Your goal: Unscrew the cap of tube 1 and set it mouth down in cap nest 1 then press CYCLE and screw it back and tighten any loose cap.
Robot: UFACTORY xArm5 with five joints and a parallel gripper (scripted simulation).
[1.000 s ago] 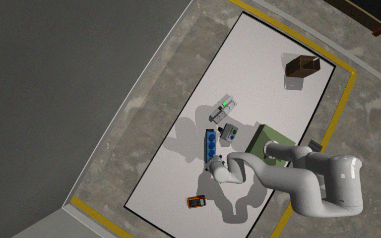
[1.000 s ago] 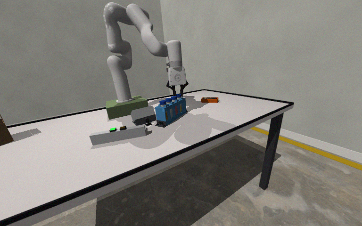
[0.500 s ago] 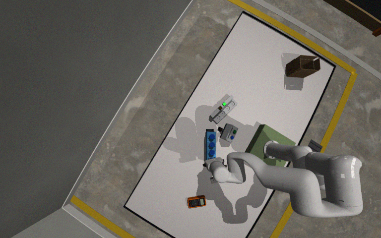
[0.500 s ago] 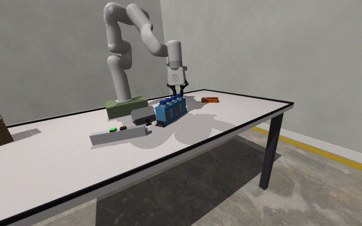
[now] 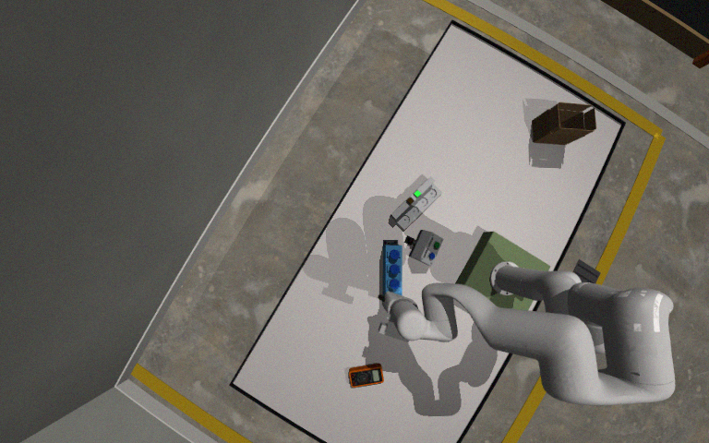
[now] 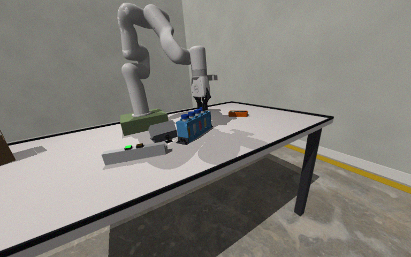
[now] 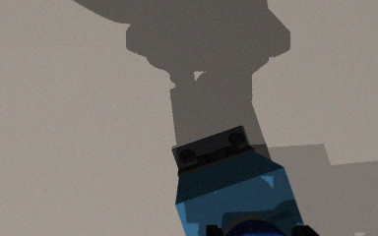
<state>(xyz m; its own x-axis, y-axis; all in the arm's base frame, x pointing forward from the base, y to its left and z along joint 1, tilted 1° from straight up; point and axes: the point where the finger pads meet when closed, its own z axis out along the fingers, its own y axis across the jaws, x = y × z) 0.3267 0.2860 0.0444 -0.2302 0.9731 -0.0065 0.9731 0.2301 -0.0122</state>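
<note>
The blue cap lies 1 cm below my hand. Round my hand: green key (25 cm to the right, 6 cm below, 4 cm behind); grey key housing (23 cm to the right, 8 cm below, 3 cm behind); blue key (21 cm to the right, 6 cm below, 5 cm behind).
</note>
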